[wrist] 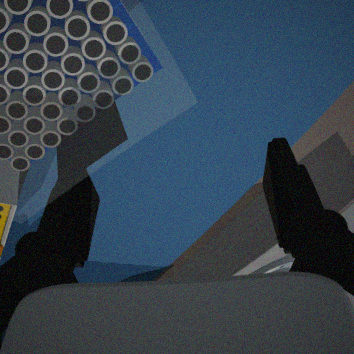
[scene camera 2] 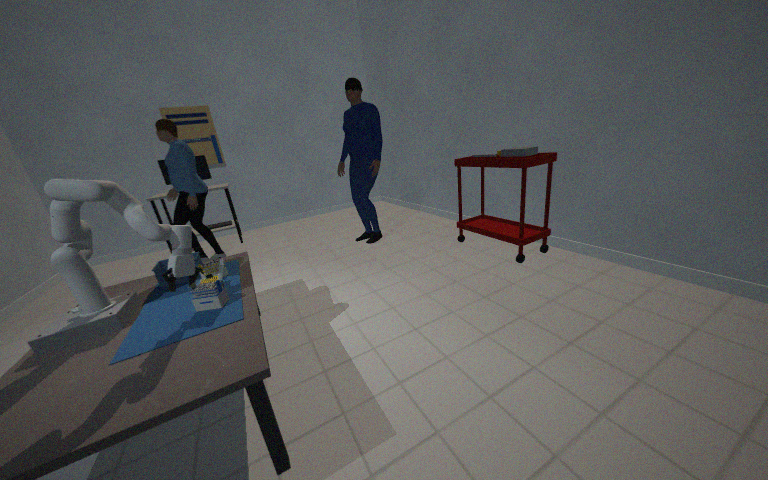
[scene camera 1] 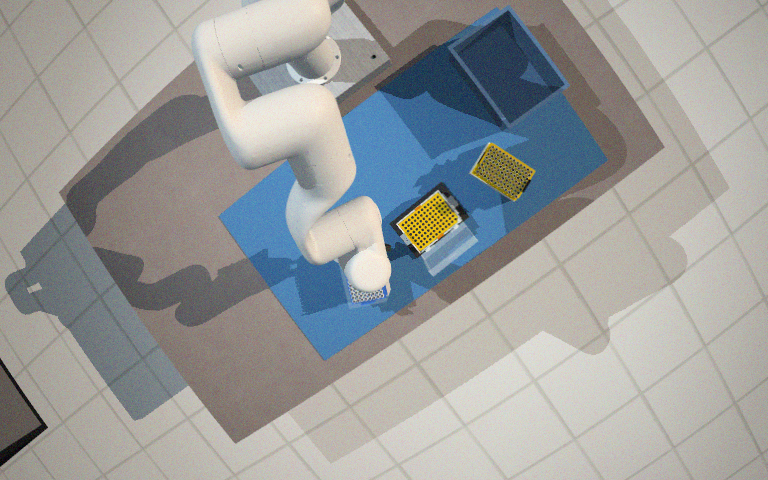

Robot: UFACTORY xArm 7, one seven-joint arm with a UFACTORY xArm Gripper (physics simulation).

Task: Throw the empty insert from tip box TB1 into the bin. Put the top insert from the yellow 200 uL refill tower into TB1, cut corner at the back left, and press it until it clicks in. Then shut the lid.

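The likely TB1 (scene camera 1: 400,243) sits in a dark holder mid-mat, its clear lid (scene camera 1: 450,249) open toward the table's front edge. A yellow insert (scene camera 1: 429,221) with dark, empty-looking holes lies in it; a sliver of this insert (wrist: 4,217) shows in the wrist view. The yellow refill tower (scene camera 1: 502,171), turned at another angle, stands between box and bin; its cut corner is too small to tell. The bin (scene camera 1: 509,67) (scene camera 2: 163,275) is at the mat's far corner. My gripper (scene camera 2: 182,285) (wrist: 175,169) is open and empty, above the mat beside the blue-topped rack; the arm hides it in scene camera 1.
A blue-topped rack (scene camera 1: 368,294) (scene camera 2: 208,301) (wrist: 54,79) full of round tube openings stands close to the gripper, partly under the wrist in scene camera 1. In scene camera 2, two people (scene camera 2: 362,141) (scene camera 2: 184,166) and a red cart (scene camera 2: 505,161) are beyond the table.
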